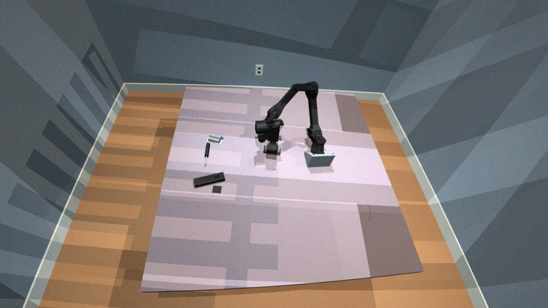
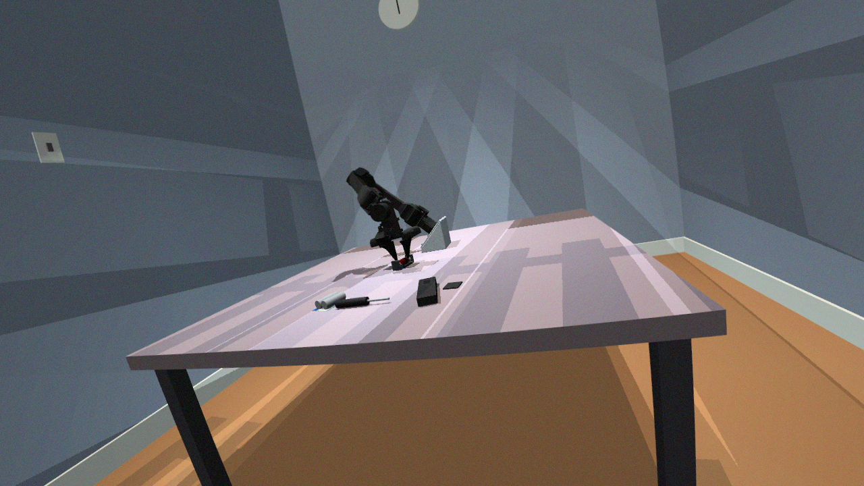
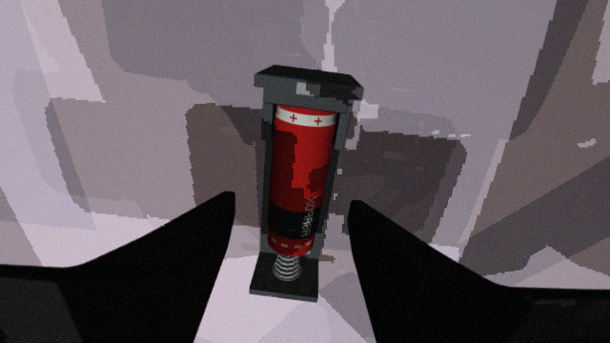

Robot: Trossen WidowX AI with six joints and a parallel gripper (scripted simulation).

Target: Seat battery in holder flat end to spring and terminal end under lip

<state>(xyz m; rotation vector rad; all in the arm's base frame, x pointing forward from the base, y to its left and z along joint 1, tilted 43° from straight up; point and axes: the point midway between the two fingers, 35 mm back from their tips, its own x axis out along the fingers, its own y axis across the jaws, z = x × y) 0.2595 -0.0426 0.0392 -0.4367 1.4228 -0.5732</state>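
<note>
The battery lies 1 cm below my gripper tip and 1 cm ahead of it. The rest, counted from my gripper tip: black battery cover 30 cm ahead, 26 cm to the left, 2 cm below; then screwdriver 38 cm ahead, 5 cm to the left, 2 cm below; then black remote 34 cm ahead, 20 cm to the left, 1 cm below.
</note>
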